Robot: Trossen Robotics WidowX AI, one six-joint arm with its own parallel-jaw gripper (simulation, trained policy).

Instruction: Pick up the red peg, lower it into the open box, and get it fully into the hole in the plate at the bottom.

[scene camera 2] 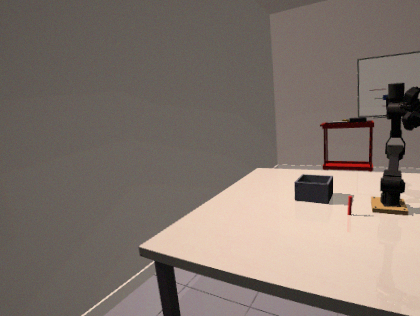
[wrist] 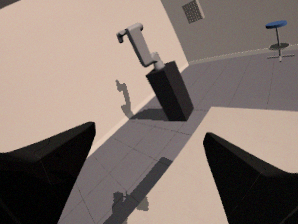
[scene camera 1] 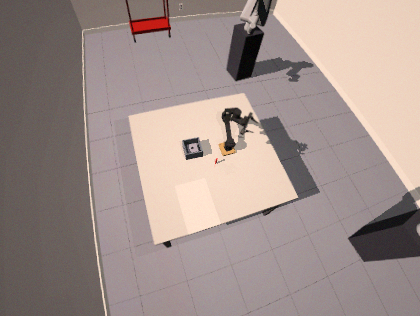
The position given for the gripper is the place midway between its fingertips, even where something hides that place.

Note:
In view: the gripper (wrist: 151,133) and a dark box (scene camera 2: 310,188).
The wrist view misses the dark box: it is out of frame.

